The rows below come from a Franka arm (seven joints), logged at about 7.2 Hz.
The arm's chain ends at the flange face. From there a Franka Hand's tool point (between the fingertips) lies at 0.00 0.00 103.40 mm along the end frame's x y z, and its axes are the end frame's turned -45 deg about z.
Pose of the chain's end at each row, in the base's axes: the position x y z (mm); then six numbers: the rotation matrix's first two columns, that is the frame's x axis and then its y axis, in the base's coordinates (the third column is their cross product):
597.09, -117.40, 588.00, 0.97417, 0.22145, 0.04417, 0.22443, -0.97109, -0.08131
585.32, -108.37, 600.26, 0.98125, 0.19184, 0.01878, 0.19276, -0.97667, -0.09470
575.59, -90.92, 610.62, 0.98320, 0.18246, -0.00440, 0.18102, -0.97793, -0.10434
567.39, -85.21, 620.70, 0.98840, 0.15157, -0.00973, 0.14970, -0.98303, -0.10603
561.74, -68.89, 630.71, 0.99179, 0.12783, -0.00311, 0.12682, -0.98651, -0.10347
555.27, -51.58, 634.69, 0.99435, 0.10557, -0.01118, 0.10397, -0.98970, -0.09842
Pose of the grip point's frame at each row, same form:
599.66, -108.18, 485.04, 0.53015, 0.84325, 0.08873, 0.84754, -0.53008, -0.02626
585.34, -98.39, 497.34, 0.55755, 0.82626, 0.08024, 0.83015, -0.55496, -0.05368
573.18, -80.39, 507.79, 0.56723, 0.82052, 0.07067, 0.82323, -0.56248, -0.07689
564.74, -74.52, 517.89, 0.59305, 0.80228, 0.06809, 0.80476, -0.58793, -0.08185
560.06, -58.32, 527.87, 0.61163, 0.78796, 0.07097, 0.79098, -0.60718, -0.07536
553.05, -41.58, 531.80, 0.62959, 0.77447, 0.06169, 0.77663, -0.62517, -0.07750

